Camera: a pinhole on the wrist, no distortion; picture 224 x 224 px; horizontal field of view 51.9 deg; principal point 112.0 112.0 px. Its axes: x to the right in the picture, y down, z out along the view. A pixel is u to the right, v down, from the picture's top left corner.
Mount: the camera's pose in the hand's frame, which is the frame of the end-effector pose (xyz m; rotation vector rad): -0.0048 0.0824 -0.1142 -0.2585 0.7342 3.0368
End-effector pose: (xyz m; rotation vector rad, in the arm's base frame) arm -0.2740 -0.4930 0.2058 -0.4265 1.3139 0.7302
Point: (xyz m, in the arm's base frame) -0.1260 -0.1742 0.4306
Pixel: 133 192
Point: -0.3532 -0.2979 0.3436
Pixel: 154 103
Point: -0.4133 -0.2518 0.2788
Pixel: 96 36
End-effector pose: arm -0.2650 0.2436 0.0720 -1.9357 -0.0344 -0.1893
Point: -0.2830 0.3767 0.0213
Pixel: outside the picture
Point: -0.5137 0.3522 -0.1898
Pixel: outside the picture
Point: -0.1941 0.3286 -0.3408
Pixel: 73 64
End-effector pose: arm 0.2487 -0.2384 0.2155 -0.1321 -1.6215 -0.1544
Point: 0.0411 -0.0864 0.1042
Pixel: 137 207
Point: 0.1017 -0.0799 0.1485
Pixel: 117 188
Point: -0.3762 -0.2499 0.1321
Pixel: outside the picture
